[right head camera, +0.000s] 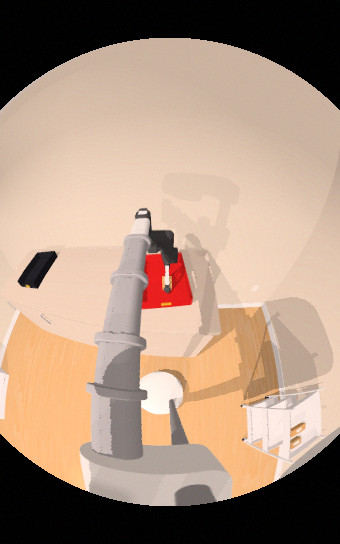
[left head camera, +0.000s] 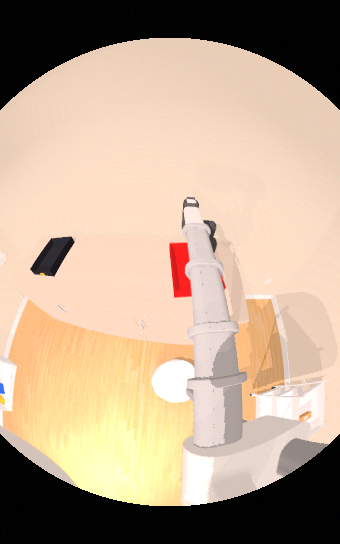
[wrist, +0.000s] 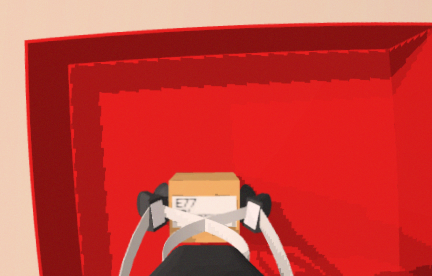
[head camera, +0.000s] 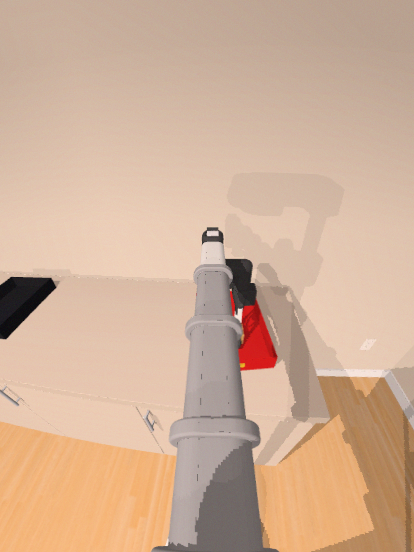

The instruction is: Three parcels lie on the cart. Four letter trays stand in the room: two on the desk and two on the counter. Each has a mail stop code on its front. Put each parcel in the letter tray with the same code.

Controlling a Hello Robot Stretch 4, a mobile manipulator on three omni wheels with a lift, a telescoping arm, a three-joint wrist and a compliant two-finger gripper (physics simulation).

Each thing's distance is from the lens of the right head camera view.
red letter tray (right head camera: 153,296): 0.76 m
white cart (right head camera: 269,420): 1.48 m
The marked spots on the white cart and the red letter tray are 1.37 m apart.
